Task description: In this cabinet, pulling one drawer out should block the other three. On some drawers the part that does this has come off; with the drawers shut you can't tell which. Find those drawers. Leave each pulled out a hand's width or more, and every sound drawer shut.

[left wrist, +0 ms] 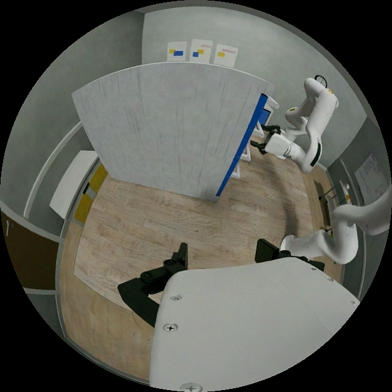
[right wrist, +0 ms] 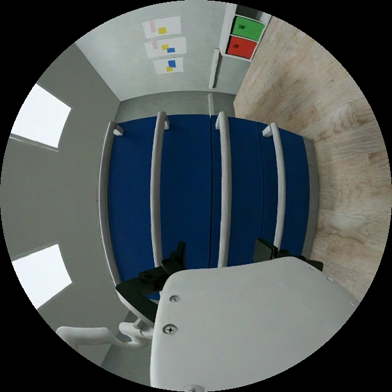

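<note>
The cabinet (left wrist: 165, 125) (right wrist: 314, 192) shows its grey side in the left wrist view and its blue front in the right wrist view. The top drawer (right wrist: 130, 195), second drawer (right wrist: 185, 180), third drawer (right wrist: 246, 195) and bottom drawer (right wrist: 298, 195) look shut, each with a long pale bar handle. My right gripper (left wrist: 254, 134) (right wrist: 221, 251) is open in front of the drawers; the third drawer's handle (right wrist: 225, 190) runs between its fingers in the view, and contact cannot be told. My left gripper (left wrist: 223, 252) is open and empty, away from the cabinet's side. The parts inside the drawers are hidden.
My right arm (left wrist: 317, 120) stands beyond the cabinet front. A low white unit (left wrist: 75, 177) with yellow bins is behind the cabinet in the left wrist view. A shelf with a green bin (right wrist: 248, 28) and a red bin (right wrist: 242, 47) stands by the wall.
</note>
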